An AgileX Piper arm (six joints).
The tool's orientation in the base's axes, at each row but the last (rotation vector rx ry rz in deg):
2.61, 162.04, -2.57
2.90, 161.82, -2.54
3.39, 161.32, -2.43
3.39, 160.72, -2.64
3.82, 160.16, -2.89
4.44, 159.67, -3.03
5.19, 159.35, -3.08
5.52, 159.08, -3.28
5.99, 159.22, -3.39
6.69, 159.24, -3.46
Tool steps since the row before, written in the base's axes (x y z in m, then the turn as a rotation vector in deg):
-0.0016, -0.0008, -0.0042, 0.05, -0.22, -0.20
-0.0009, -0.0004, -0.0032, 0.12, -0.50, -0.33
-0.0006, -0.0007, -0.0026, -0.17, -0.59, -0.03
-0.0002, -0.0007, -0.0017, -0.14, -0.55, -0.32
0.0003, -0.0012, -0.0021, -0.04, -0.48, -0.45
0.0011, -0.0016, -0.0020, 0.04, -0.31, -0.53
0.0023, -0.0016, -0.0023, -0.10, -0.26, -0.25
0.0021, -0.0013, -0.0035, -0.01, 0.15, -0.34
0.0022, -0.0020, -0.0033, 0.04, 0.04, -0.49
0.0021, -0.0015, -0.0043, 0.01, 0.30, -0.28
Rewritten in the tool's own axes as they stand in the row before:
0.0028, -0.0007, 0.0035, 0.01, -0.21, 0.21
0.0018, -0.0004, 0.0028, -0.03, -0.49, 0.37
0.0014, -0.0007, 0.0023, 0.15, -0.60, 0.00
0.0007, -0.0007, 0.0016, 0.22, -0.55, 0.28
0.0004, -0.0011, 0.0021, 0.17, -0.47, 0.43
-0.0004, -0.0015, 0.0023, 0.13, -0.29, 0.53
-0.0014, -0.0014, 0.0030, 0.17, -0.26, 0.21
-0.0008, -0.0010, 0.0041, 0.14, 0.16, 0.31
-0.0010, -0.0017, 0.0040, 0.14, 0.06, 0.47
-0.0006, -0.0012, 0.0048, 0.11, 0.31, 0.25

